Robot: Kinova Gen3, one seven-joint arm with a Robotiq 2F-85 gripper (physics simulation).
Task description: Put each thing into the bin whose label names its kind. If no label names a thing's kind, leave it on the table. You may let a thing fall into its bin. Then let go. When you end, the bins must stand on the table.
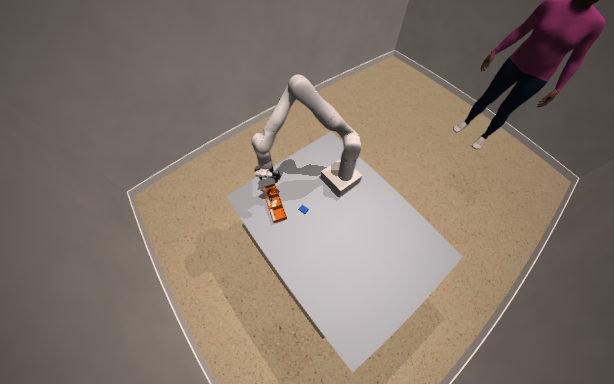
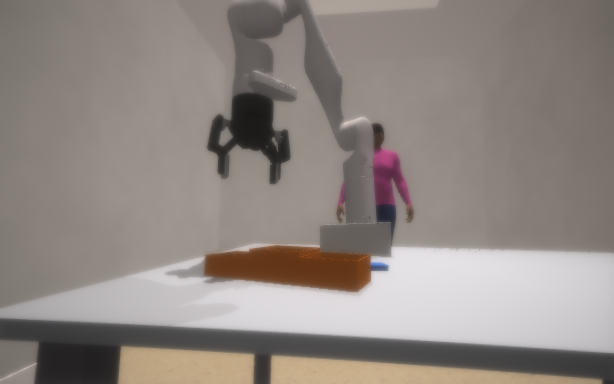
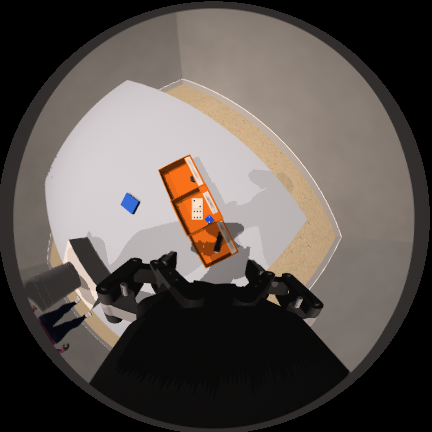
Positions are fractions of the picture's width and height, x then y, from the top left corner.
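You'd find my gripper (image 2: 0.41, 0.47) in image 2, and my gripper (image 3: 0.49, 0.61) is there in image 3 too. The joined orange bins (image 2: 0.48, 0.69) can be seen as well, and image 3 has the bins (image 3: 0.41, 0.41) again.
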